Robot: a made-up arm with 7 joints. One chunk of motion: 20 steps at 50 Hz.
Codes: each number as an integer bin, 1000 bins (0 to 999) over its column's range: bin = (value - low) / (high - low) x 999, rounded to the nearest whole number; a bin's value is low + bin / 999 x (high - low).
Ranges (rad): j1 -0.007..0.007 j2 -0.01..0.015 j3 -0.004..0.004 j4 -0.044..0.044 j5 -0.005..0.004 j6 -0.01..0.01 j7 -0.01..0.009
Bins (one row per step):
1: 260 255 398 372 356 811 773
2: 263 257 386 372 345 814 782
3: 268 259 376 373 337 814 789
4: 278 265 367 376 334 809 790
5: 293 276 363 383 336 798 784
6: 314 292 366 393 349 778 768
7: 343 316 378 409 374 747 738
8: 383 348 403 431 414 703 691
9: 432 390 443 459 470 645 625
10: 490 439 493 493 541 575 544
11: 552 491 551 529 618 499 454
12: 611 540 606 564 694 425 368
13: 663 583 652 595 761 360 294
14: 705 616 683 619 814 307 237
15: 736 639 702 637 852 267 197
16: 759 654 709 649 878 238 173
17: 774 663 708 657 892 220 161
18: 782 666 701 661 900 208 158
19: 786 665 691 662 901 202 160
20: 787 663 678 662 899 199 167
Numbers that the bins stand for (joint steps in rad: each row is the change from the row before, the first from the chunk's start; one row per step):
1: -0.00336 -0.00362 -0.00081 -0.01123 -0.00179 0.00624 0.00470
2: -0.00331 -0.00357 -0.00091 -0.01123 -0.00189 0.00630 0.00487
3: -0.00324 -0.00352 -0.00099 -0.01114 -0.00196 0.00630 0.00501
4: -0.00310 -0.00337 -0.00106 -0.01088 -0.00199 0.00620 0.00503
5: -0.00289 -0.00309 -0.00109 -0.01026 -0.00197 0.00598 0.00491
6: -0.00260 -0.00269 -0.00107 -0.00938 -0.00186 0.00558 0.00461
7: -0.00219 -0.00209 -0.00097 -0.00797 -0.00163 0.00495 0.00404
8: -0.00163 -0.00129 -0.00077 -0.00603 -0.00127 0.00407 0.00314
9: -0.00095 -0.00024 -0.00045 -0.00357 -0.00077 0.00291 0.00189
10: -0.00013 0.00099 -0.00005 -0.00057 -0.00013 0.00151 0.00035
11: 0.00074 0.00229 0.00041 0.00260 0.00057 -0.00001 -0.00137
12: 0.00156 0.00351 0.00085 0.00568 0.00125 -0.00149 -0.00300
13: 0.00229 0.00459 0.00122 0.00841 0.00186 -0.00279 -0.00441
14: 0.00288 0.00542 0.00147 0.01053 0.00233 -0.00385 -0.00549
15: 0.00331 0.00599 0.00162 0.01211 0.00268 -0.00465 -0.00625
16: 0.00364 0.00637 0.00168 0.01317 0.00291 -0.00524 -0.00671
17: 0.00385 0.00659 0.00167 0.01387 0.00304 -0.00560 -0.00694
18: 0.00396 0.00667 0.00161 0.01423 0.00311 -0.00584 -0.00699
19: 0.00402 0.00664 0.00153 0.01431 0.00312 -0.00596 -0.00696
20: 0.00403 0.00659 0.00143 0.01431 0.00310 -0.00602 -0.00682

